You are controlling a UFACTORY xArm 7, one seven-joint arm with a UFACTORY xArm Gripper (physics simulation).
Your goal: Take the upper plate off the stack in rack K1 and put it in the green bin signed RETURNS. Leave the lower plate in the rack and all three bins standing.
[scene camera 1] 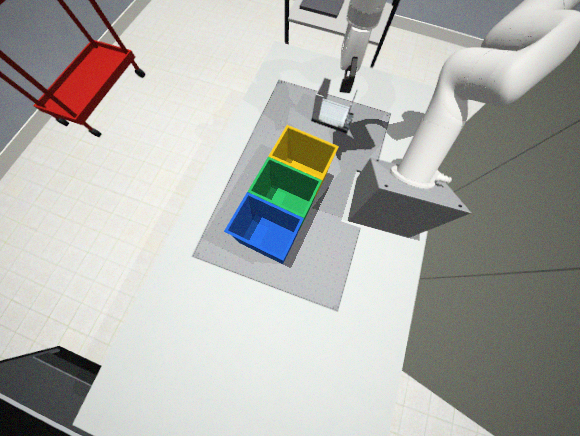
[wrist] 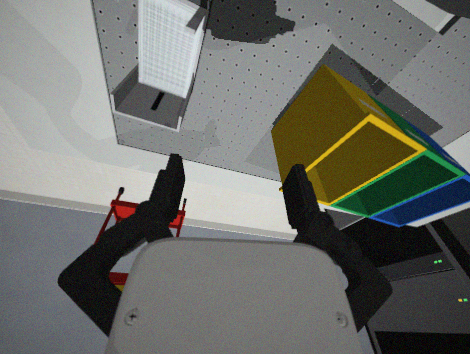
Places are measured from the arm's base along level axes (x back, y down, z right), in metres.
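Pixels of known places: gripper, fingertip midpoint: [scene camera 1: 345, 80] [wrist: 236, 170]; arm's base, link origin: [scene camera 1: 411, 178].
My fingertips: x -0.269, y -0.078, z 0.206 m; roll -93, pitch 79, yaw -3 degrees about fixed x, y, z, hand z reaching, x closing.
Note:
For each thing: its top centre in the pictures, then the offset to it from my fingertips. "pt": a spot on its surface instead. Level surfaces: height alone.
- Rack K1, surface spot: [wrist: 167, 114] pt dx -0.084, dy +0.168, dz +0.090 m
- green bin, top centre: [wrist: 390, 191] [scene camera 1: 285, 185] dx -0.077, dy +0.097, dz -0.337 m
- yellow bin, top centre: [wrist: 343, 172] [scene camera 1: 304, 151] dx -0.058, dy +0.097, dz -0.207 m
- blue bin, top centre: [scene camera 1: 264, 224] [wrist: 425, 206] dx -0.096, dy +0.097, dz -0.466 m
- perforated board, surface height: dy +0.277 m
- white table, surface height: dy +0.290 m
Rack K1 [scene camera 1: 323, 90] [wrist: 167, 114] is a grey holder at the far end of the perforated board. The pale, ribbed plate stack [scene camera 1: 334, 113] [wrist: 165, 47] lies in it; I cannot tell the upper plate from the lower one. My gripper [scene camera 1: 348, 80] [wrist: 236, 170] is open and empty, above and beyond the rack in the scene view, tilted so that the wrist view looks across the table. The green bin [scene camera 1: 295, 181] [wrist: 400, 175] stands upright between the yellow bin [scene camera 1: 306, 150] [wrist: 320, 115] and the blue bin [scene camera 1: 270, 237] [wrist: 425, 202]. Their signs are not readable.
The perforated board [scene camera 1: 315, 280] [wrist: 240, 95] lies on the white table [scene camera 1: 240, 350]. The arm's grey base block [scene camera 1: 405, 205] stands right of the bins. A red cart [scene camera 1: 87, 82] [wrist: 122, 210] is on the floor at the left. A dark cabinet [scene camera 1: 55, 385] [wrist: 415, 265] is at the near left.

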